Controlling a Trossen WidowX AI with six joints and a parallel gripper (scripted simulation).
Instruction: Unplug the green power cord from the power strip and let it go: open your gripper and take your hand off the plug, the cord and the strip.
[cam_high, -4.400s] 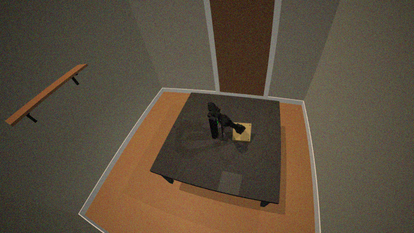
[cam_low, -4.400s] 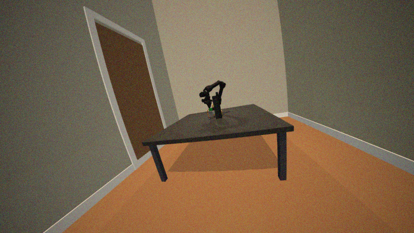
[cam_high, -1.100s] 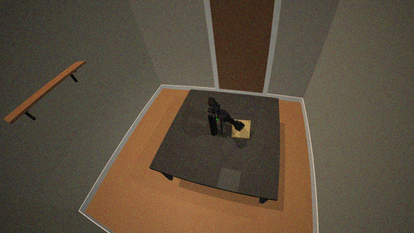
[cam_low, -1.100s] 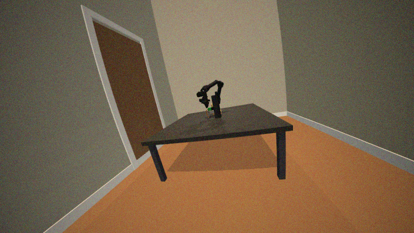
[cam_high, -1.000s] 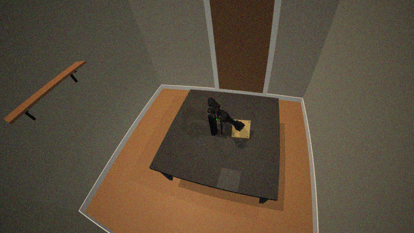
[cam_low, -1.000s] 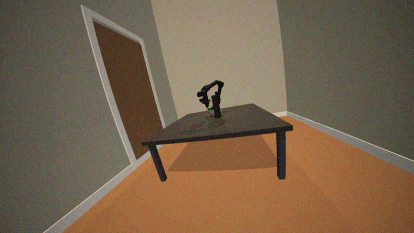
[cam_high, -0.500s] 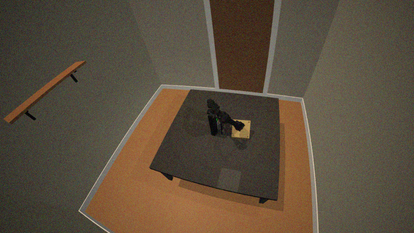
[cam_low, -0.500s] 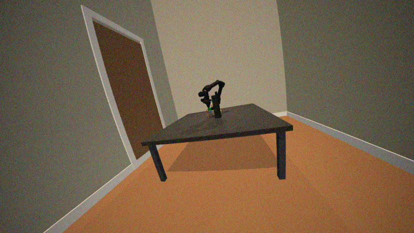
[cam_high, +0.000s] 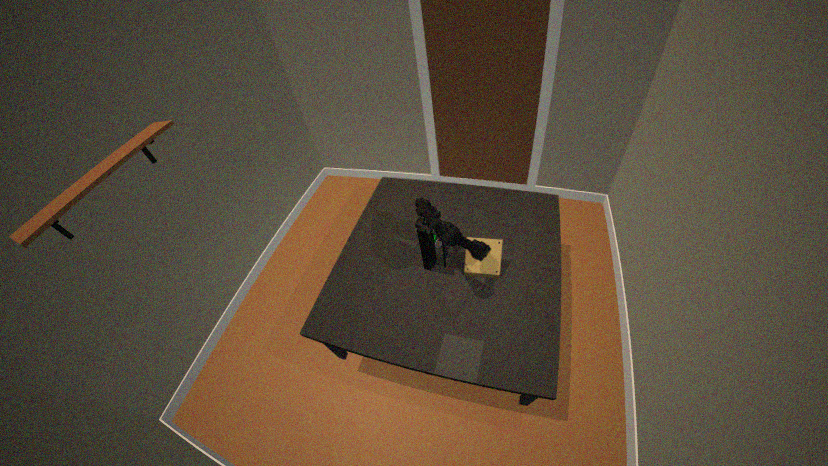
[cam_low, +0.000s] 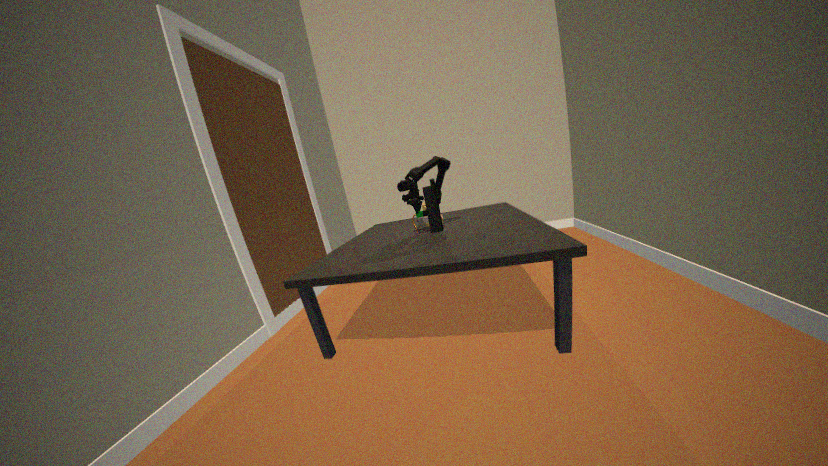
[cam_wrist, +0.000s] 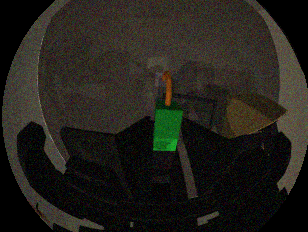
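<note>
My gripper tip is now 30 mm to the right of the green plug.
</note>
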